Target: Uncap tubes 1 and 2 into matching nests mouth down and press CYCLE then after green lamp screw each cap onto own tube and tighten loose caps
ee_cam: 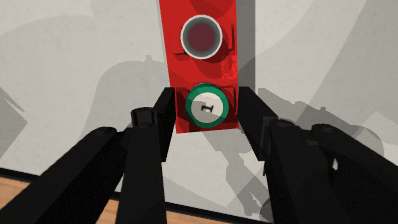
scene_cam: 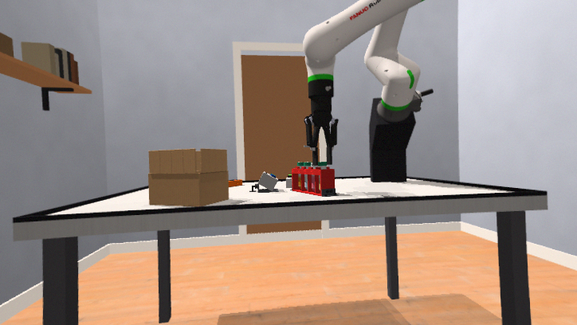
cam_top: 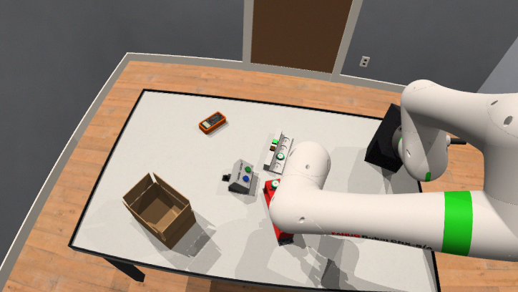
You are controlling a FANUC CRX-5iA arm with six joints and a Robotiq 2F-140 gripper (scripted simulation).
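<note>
My gripper is now 30 mm above the cap 1. Round my hand: blue key: 190 mm ahead, 160 mm to the right, 80 mm below; then cap 3: 50 mm ahead, 90 mm to the right, 30 mm below; then cap 4: 70 mm ahead, 140 mm to the right, 30 mm below.
</note>
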